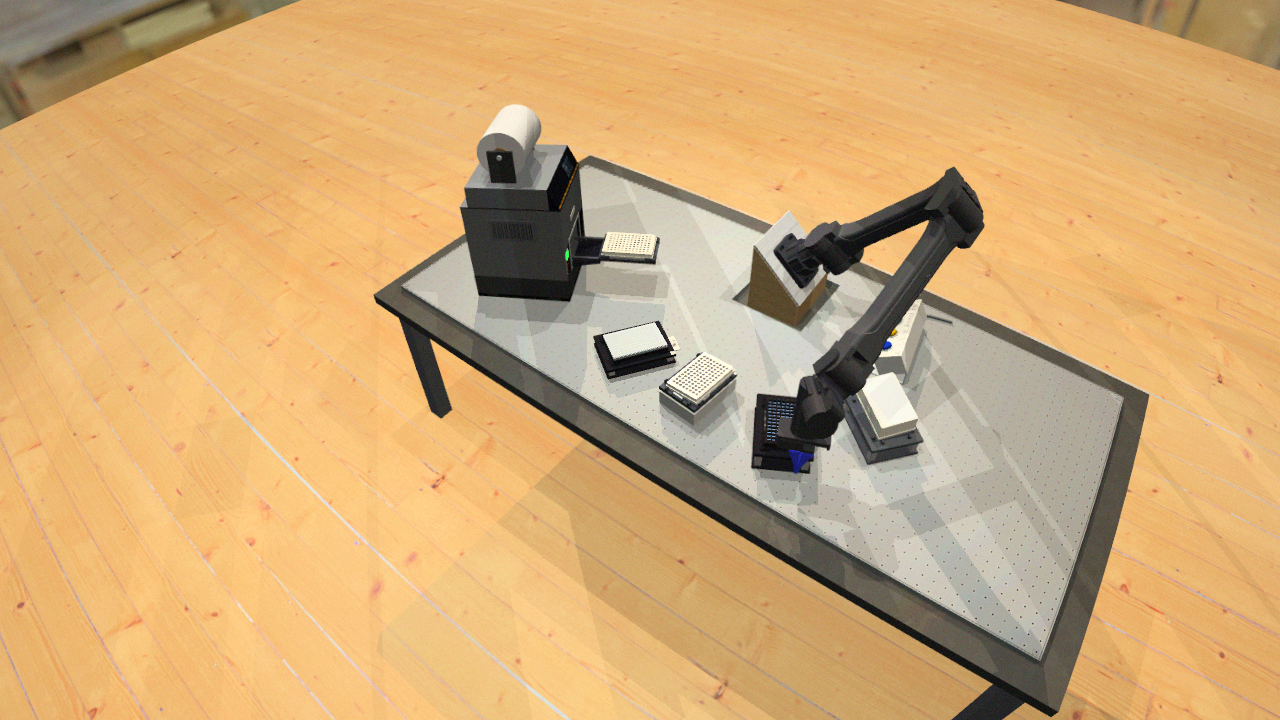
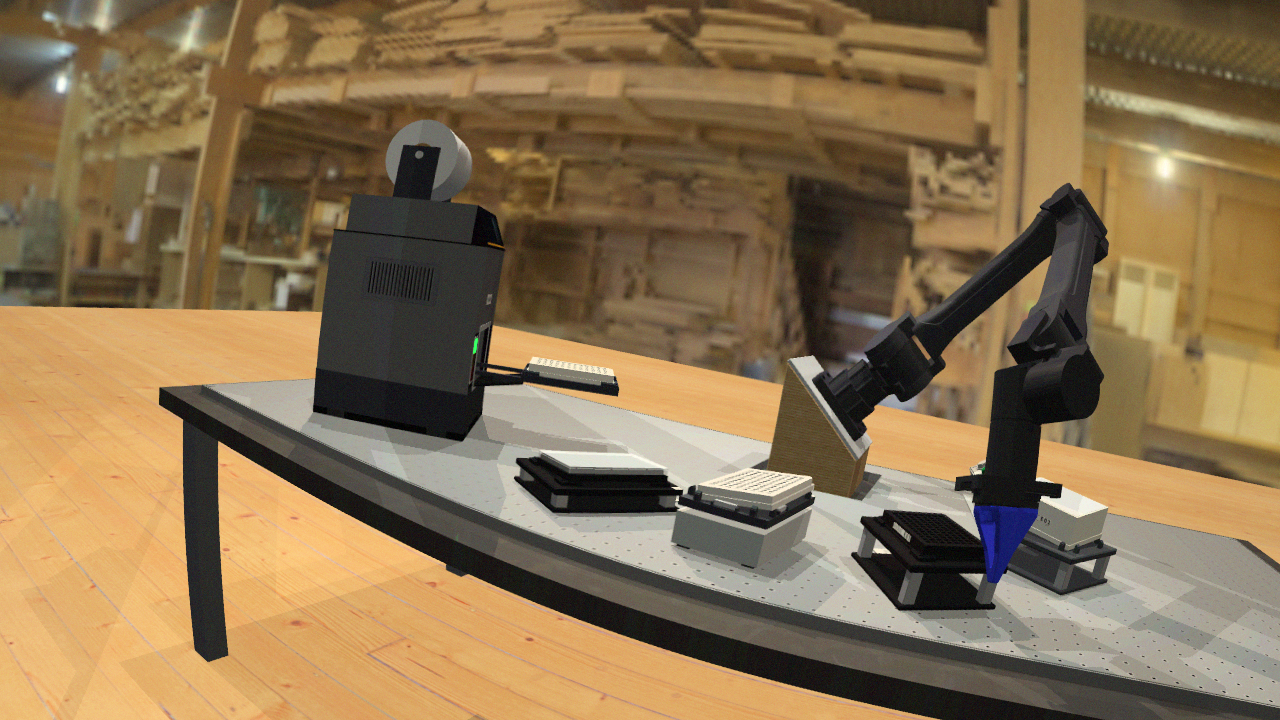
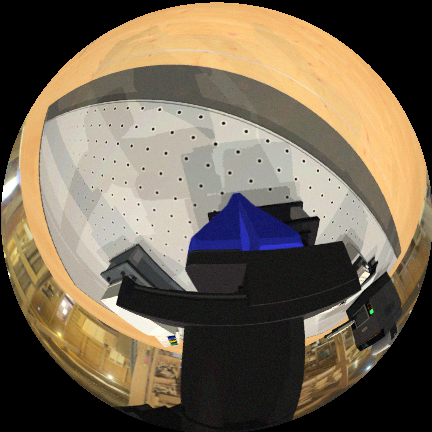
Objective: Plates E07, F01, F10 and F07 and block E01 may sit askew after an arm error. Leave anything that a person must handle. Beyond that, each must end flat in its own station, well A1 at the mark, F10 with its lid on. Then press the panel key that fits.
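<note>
My gripper point(image 1: 798, 467) point(image 2: 995, 579) point(image 3: 236, 198) is shut and empty, its blue fingertips down at the end of the black stand point(image 1: 768, 462) point(image 2: 948, 600); whether they touch is unclear. A black plate point(image 1: 776, 417) point(image 2: 935, 531) on that stand looks slightly askew. A holed white plate point(image 1: 703, 376) point(image 2: 760, 484) looks tilted on a grey box point(image 1: 707, 411) point(image 2: 729, 539). A smooth-topped white plate point(image 1: 635, 342) point(image 2: 604, 462) is on a low black station point(image 1: 640, 367). A white block point(image 1: 888, 402) point(image 2: 1072, 519) is on a grey stand point(image 1: 896, 447). Another white plate point(image 1: 630, 243) point(image 2: 572, 369) rests on the machine's tray. Labels are unreadable.
The dark machine point(image 1: 519, 241) point(image 2: 402, 313) point(image 3: 380, 310) carries a white roll and shows a green light. The key panel point(image 1: 905, 342) with yellow and blue keys stands behind the white block. The arm's wooden mount point(image 1: 776, 291) point(image 2: 810, 438) is near the rear edge.
</note>
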